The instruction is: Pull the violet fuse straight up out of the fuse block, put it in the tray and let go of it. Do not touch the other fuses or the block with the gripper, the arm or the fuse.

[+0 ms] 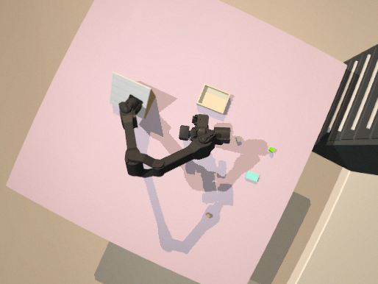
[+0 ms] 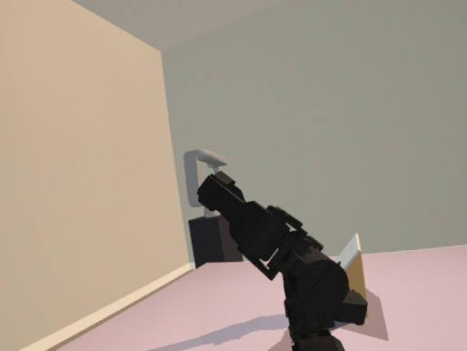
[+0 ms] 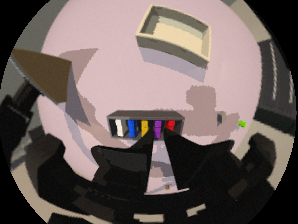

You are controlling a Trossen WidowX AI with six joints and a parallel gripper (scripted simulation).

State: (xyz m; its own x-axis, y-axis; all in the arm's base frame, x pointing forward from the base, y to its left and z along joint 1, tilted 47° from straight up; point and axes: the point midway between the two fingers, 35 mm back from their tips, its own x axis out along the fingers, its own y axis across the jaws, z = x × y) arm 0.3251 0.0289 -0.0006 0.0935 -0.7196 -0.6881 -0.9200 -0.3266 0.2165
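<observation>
My gripper tip is 2 cm above the violet fuse. Round my gripper tip: orange piece 30 cm to the right, 22 cm ahead, 3 cm below; then cyan block 31 cm ahead, 4 cm to the right, 3 cm below; then beige tray 18 cm to the left, 4 cm below, 3 cm behind.
</observation>
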